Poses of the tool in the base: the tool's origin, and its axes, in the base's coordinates. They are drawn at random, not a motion.
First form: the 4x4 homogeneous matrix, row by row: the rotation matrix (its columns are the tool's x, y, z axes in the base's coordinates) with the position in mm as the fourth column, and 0 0 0 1 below. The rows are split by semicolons.
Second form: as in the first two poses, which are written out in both.
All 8 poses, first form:
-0.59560 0.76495 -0.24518 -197; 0.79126 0.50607 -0.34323 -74; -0.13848 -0.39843 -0.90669 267; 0 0 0 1
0.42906 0.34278 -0.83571 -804; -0.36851 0.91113 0.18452 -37; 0.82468 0.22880 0.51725 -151; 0 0 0 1
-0.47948 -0.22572 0.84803 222; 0.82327 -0.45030 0.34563 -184; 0.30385 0.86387 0.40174 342; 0 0 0 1
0.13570 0.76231 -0.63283 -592; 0.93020 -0.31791 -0.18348 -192; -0.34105 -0.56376 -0.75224 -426; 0 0 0 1
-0.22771 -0.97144 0.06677 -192; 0.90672 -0.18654 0.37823 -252; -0.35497 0.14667 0.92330 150; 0 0 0 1
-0.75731 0.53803 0.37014 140; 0.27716 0.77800 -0.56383 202; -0.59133 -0.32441 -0.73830 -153; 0 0 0 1
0.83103 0.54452 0.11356 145; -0.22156 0.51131 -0.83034 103; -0.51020 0.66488 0.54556 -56; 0 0 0 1
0.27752 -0.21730 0.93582 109; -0.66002 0.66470 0.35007 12; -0.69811 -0.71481 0.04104 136; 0 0 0 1
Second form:
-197 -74 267 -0.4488 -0.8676 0.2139 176.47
-804 -37 -151 0.0245 -0.9189 -0.3937 64.61
222 -184 342 0.4016 0.4217 0.8129 139.82
-592 -192 -426 -0.7488 -0.5745 0.3306 165.29
-192 -252 150 -0.1194 0.2175 0.9687 104.21
140 202 -153 0.2337 0.9384 -0.2546 149.18
145 103 -56 0.8343 0.3481 -0.4275 63.64
109 12 136 -0.5325 0.8170 -0.2214 90.48

